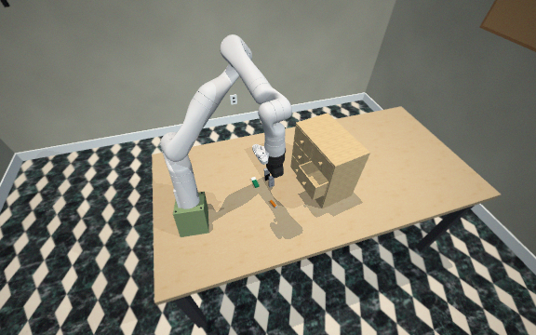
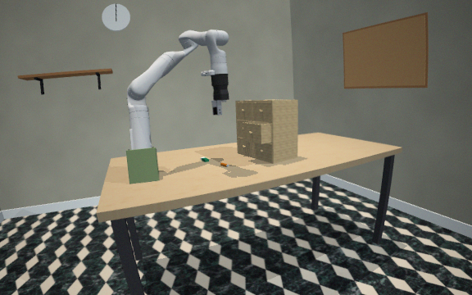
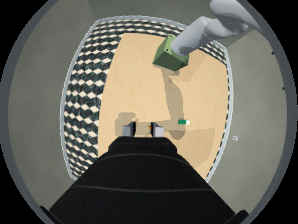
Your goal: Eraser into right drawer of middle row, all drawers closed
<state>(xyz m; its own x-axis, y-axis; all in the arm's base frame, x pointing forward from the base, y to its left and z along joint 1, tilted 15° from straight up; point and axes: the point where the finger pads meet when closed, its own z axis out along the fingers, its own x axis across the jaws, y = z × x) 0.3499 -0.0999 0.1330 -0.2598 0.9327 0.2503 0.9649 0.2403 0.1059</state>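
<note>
The green eraser lies 27 cm below my hand, 22 cm to the left of it and 3 cm behind it. From my hand the other things lie so: small orange object (27 cm below, 6 cm to the left, 4 cm ahead).
</note>
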